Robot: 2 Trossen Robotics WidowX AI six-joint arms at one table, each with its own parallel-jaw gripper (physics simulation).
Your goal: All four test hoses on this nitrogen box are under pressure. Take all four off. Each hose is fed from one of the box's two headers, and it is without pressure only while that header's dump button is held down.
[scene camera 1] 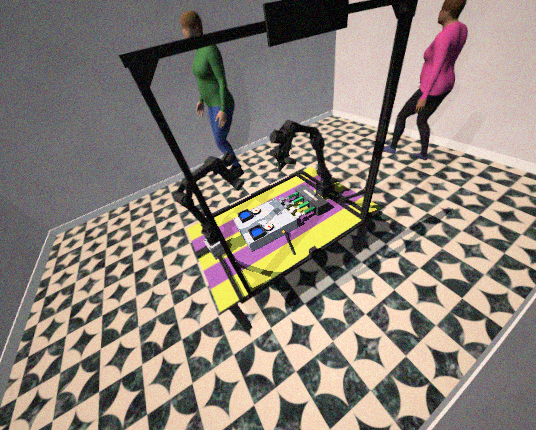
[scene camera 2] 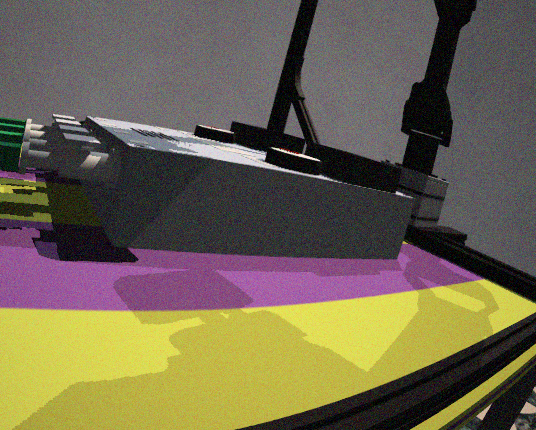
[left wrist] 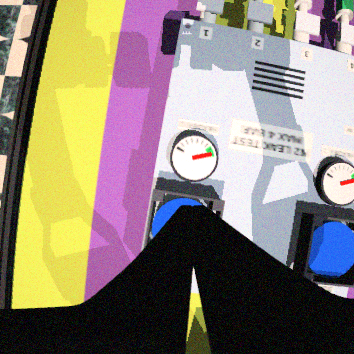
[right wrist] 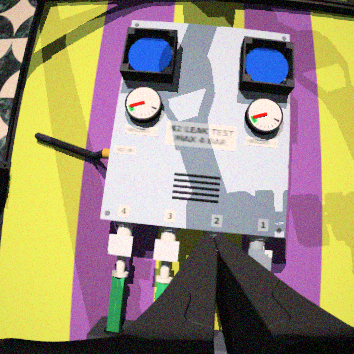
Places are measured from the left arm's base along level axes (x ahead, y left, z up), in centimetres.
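Pixels of known places: left gripper, fingertip midpoint: point(left wrist: 190, 216); right gripper, fingertip midpoint: point(scene camera 1: 279, 171) point(right wrist: 211, 246); left arm's base, link origin: point(scene camera 1: 213, 240) point(scene camera 2: 416, 171); right arm's base, link origin: point(scene camera 1: 325, 183).
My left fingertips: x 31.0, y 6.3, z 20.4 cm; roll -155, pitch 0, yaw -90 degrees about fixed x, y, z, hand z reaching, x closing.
For each thing: its top centre in the pictures, then the offset to it from my left fingertips. "spot": a spot on its surface instead. Level surfaces: height alone.
- left button, top centre: point(left wrist: 332, 249) point(right wrist: 149, 54) dx -6.6, dy -19.4, dz -21.9 cm
- right button, top centre: point(left wrist: 182, 228) point(right wrist: 266, 65) dx -3.8, dy -0.7, dz -21.9 cm
- dark block, surface spot: point(scene camera 1: 321, 204) spot: dx +40.6, dy -30.0, dz -23.5 cm
- black cable, surface spot: point(right wrist: 65, 145) point(scene camera 1: 290, 244) spot: dx +5.6, dy -36.6, dz -30.1 cm
- purple table, surface height: dz -31.5 cm
The white nitrogen box point(scene camera 1: 272, 218) point(scene camera 2: 260, 215) point(left wrist: 230, 100) point(right wrist: 150, 165) has two blue dump buttons in dark frames. In the right wrist view, these are the left button point(right wrist: 150, 54) and right button point(right wrist: 267, 66). Both gauges point(right wrist: 143, 104) point(right wrist: 264, 116) have red needles at the green mark. Four couplings numbered 1 to 4 line one edge; green hoses 4 point(right wrist: 116, 302) and 3 point(right wrist: 162, 290) show. My left gripper point(scene camera 1: 240, 185) point(left wrist: 190, 216) is shut and empty, above the box, partly hiding the port-1-side button. My right gripper point(scene camera 1: 283, 166) point(right wrist: 211, 246) is shut and empty, hiding hose 2.
A dark block point(scene camera 1: 321, 204) stands at the hoses' far end. A black cable point(scene camera 1: 290, 242) point(right wrist: 65, 145) with an orange fitting leaves the box's side. A black frame point(scene camera 1: 165, 120) stands around the yellow and purple table point(scene camera 1: 220, 295) point(scene camera 2: 300, 400). Two people stand beyond it.
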